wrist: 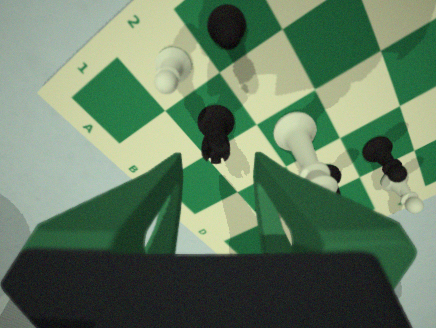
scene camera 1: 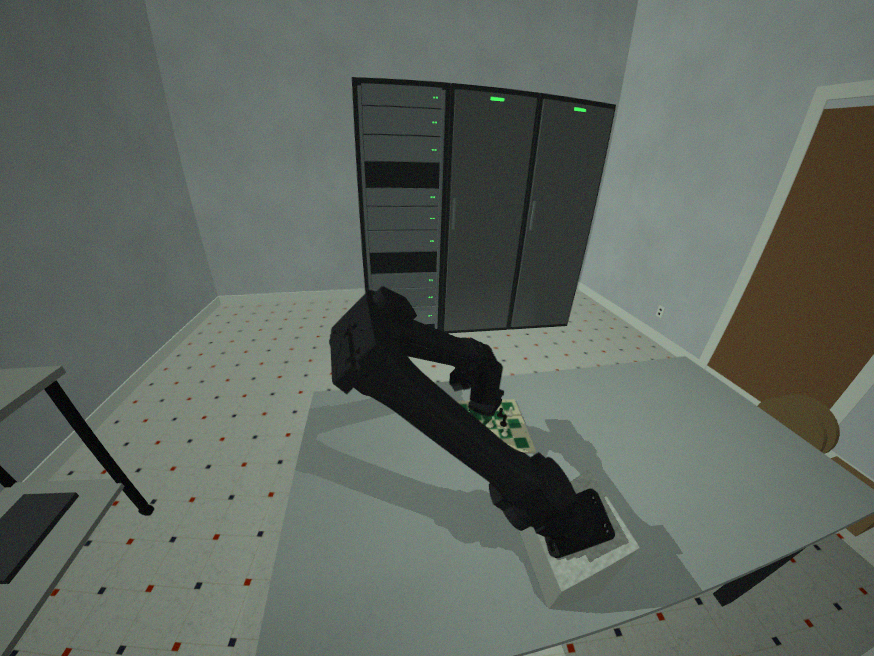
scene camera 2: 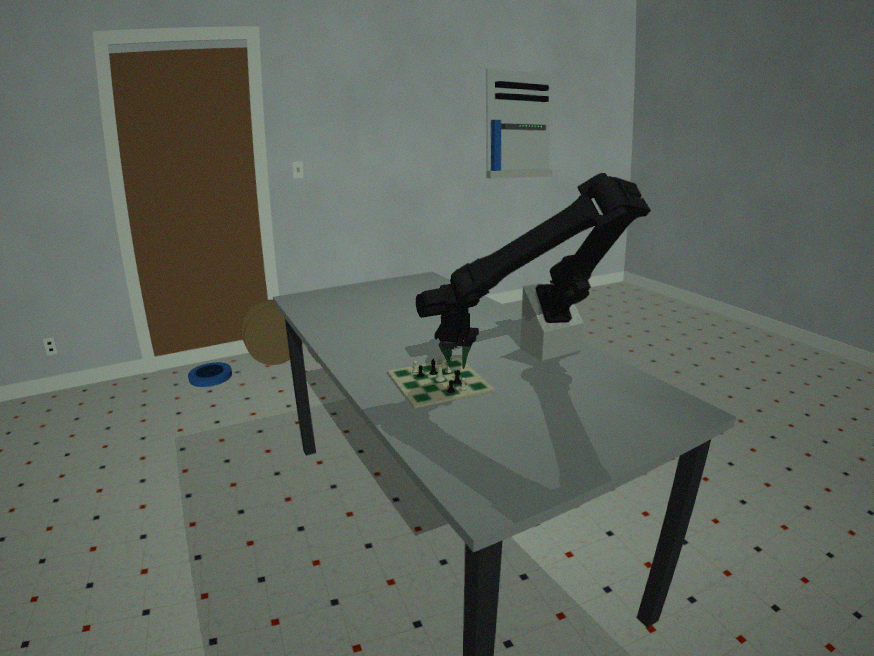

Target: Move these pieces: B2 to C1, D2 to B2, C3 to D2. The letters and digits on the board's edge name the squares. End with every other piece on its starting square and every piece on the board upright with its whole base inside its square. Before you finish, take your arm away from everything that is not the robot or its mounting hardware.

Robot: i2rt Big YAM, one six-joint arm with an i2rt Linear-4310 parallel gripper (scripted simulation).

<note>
In view: my gripper (scene camera 1: 482, 423), a tall white piece (wrist: 295, 131), a black pawn (wrist: 378, 149) and a white pawn (wrist: 173, 65).
My gripper shows as well in the wrist view (wrist: 218, 164).
</note>
